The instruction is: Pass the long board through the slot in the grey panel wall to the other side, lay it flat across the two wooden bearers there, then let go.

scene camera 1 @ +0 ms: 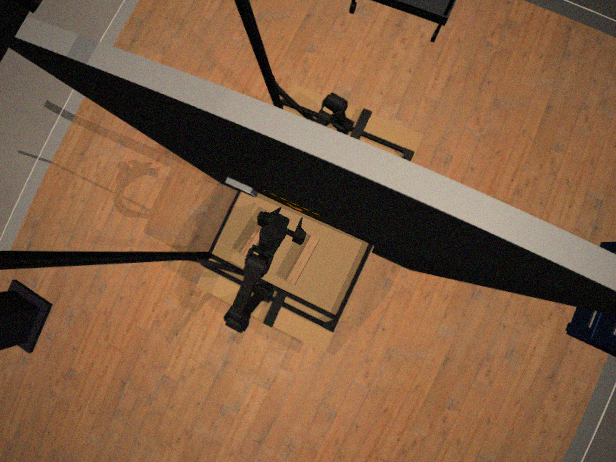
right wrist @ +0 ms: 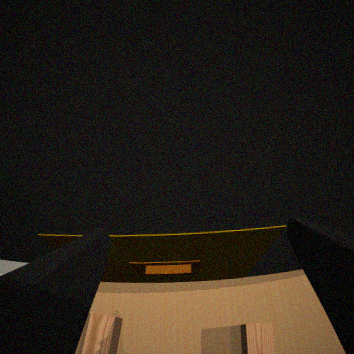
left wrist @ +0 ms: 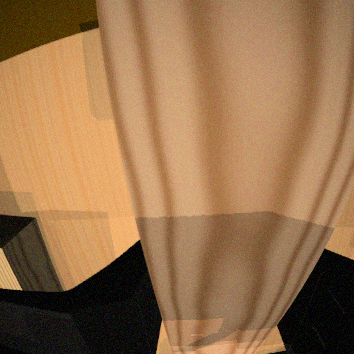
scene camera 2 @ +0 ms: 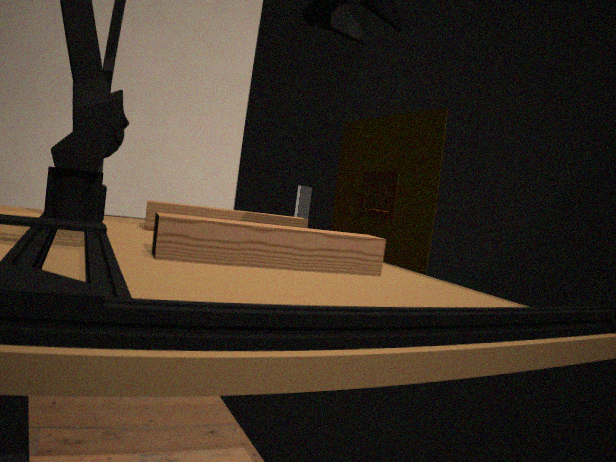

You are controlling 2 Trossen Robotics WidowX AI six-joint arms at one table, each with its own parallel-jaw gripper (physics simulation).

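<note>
The long pale board [left wrist: 228, 140] fills the left wrist view. My left gripper [left wrist: 208, 227] is shut on it near its lower end, and the board points toward the dark panel wall [left wrist: 35, 21] [scene camera 2: 393, 151] [right wrist: 211, 249]. In the right wrist view the board's orange end [right wrist: 168, 269] shows in the slot. My right gripper [scene camera 1: 289, 219] is open and empty, above the table and facing the panel. Two wooden bearers [scene camera 2: 269, 247] [scene camera 2: 224, 213] lie side by side on the table; they also show in the right wrist view [right wrist: 102, 333] [right wrist: 260, 337].
A tall wall with a grey top [scene camera 1: 352, 156] and a black face crosses the top view and hides the left arm's side. A small grey plate [scene camera 1: 240, 185] [scene camera 2: 302, 202] stands beside the panel. A black frame [scene camera 2: 306, 321] borders the table [scene camera 2: 260, 284].
</note>
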